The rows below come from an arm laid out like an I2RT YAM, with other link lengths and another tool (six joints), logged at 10 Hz.
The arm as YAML. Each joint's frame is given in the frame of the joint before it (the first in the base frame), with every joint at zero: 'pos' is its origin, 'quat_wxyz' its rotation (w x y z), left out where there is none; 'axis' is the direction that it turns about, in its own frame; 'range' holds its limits. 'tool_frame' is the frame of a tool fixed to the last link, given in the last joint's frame.
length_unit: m
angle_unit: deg
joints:
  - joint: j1
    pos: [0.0, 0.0, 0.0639]
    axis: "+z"
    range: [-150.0, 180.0]
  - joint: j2
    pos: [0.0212, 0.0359, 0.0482]
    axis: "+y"
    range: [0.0, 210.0]
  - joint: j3
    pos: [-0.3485, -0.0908, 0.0]
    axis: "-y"
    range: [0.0, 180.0]
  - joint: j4
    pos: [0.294, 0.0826, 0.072]
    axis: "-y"
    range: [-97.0, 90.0]
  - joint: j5
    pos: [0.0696, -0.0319, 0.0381]
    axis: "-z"
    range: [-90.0, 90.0]
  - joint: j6
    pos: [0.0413, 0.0, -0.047]
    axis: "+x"
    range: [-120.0, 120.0]
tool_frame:
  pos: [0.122, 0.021, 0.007]
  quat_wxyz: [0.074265, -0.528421, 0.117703, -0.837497]
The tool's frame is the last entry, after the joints.
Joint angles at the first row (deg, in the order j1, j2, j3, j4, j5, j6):
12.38 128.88 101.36 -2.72 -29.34 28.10
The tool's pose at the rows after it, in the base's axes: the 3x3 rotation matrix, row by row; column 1 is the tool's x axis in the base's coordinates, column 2 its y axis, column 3 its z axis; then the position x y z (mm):
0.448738, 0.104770, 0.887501; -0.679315, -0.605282, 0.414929; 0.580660, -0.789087, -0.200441; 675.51, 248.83, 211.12
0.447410, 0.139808, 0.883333; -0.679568, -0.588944, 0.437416; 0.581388, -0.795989, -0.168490; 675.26, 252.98, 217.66
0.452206, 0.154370, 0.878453; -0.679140, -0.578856, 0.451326; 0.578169, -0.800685, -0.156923; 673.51, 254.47, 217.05
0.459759, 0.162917, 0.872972; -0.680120, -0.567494, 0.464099; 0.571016, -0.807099, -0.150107; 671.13, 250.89, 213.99
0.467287, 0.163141, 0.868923; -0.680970, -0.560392, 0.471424; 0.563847, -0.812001, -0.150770; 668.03, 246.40, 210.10
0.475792, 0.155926, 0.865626; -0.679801, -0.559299, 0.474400; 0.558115, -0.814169, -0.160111; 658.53, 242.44, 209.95
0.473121, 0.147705, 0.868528; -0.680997, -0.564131, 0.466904; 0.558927, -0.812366, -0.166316; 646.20, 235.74, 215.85
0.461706, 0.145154, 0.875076; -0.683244, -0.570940, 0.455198; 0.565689, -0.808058, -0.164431; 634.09, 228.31, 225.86
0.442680, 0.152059, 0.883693; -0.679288, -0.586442, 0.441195; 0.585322, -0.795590, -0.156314; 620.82, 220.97, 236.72
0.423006, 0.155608, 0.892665; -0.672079, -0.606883, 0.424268; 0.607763, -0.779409, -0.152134; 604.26, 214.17, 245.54
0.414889, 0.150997, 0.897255; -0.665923, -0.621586, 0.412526; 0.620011, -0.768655, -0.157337; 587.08, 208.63, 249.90
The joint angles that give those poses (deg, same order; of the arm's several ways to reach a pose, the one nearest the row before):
12.80 129.45 101.36 -2.11 -31.05 28.27
12.88 129.45 101.36 -0.36 -32.36 28.23
12.86 129.45 100.73 0.86 -33.30 28.25
12.38 129.32 99.53 2.17 -34.65 28.25
11.90 129.03 98.19 3.05 -35.66 28.25
11.66 127.48 95.77 3.27 -36.12 28.18
11.35 124.84 92.68 3.31 -35.90 28.05
11.03 121.89 89.80 3.36 -35.38 27.83
10.79 118.65 86.78 3.42 -34.39 26.89
10.72 115.02 83.18 3.44 -32.99 25.80
10.70 111.77 79.68 3.25 -32.03 25.10

